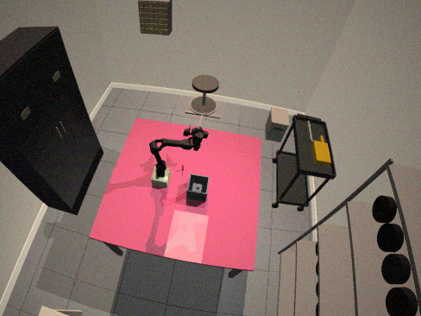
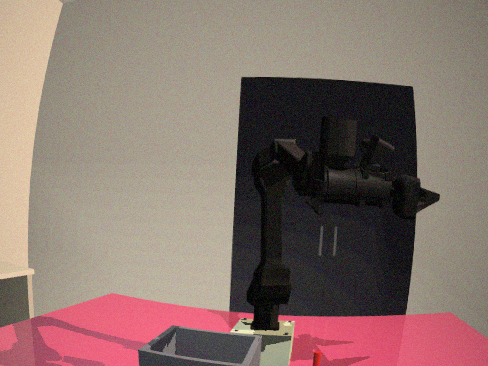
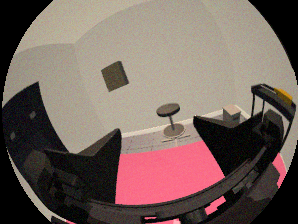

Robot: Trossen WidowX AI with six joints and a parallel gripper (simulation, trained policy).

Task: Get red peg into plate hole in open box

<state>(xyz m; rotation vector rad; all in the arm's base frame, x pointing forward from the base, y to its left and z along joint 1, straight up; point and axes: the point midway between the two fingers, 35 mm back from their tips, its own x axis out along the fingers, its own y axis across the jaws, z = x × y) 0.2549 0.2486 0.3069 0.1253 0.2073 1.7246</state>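
Now: gripper tip 35 cm above the red peg, 17 cm to the left of it and 8 cm past it. Round my gripper tip: plate: 37 cm to the right, 35 cm below, 7 cm ahead.
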